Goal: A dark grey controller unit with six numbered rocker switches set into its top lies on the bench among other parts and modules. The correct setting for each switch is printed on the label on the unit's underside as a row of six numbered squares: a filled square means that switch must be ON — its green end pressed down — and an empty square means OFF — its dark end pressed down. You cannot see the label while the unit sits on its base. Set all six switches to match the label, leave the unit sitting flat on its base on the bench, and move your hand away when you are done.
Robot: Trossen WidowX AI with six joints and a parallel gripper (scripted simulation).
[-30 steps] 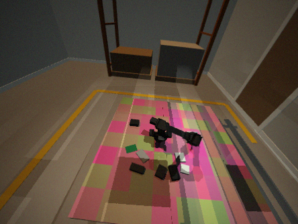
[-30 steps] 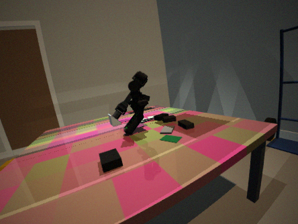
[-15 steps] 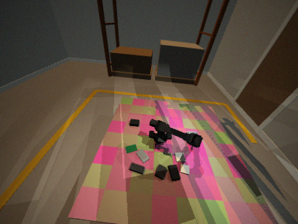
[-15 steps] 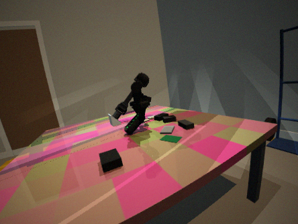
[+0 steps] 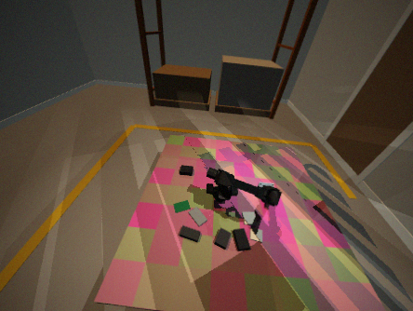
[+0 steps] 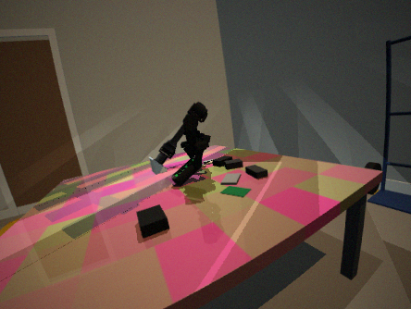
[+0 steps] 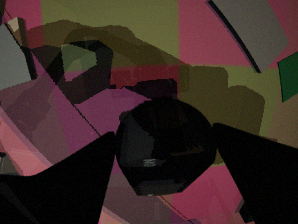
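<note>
The grey plate is 12 cm ahead of my gripper tip, 11 cm to the left of it and 8 cm below it. Round my gripper tip: white block: 21 cm behind, 8 cm below, 6 cm to the left; black box: 28 cm ahead, 24 cm to the right, 6 cm below; green card: 23 cm ahead, 8 cm below, 6 cm to the left.
</note>
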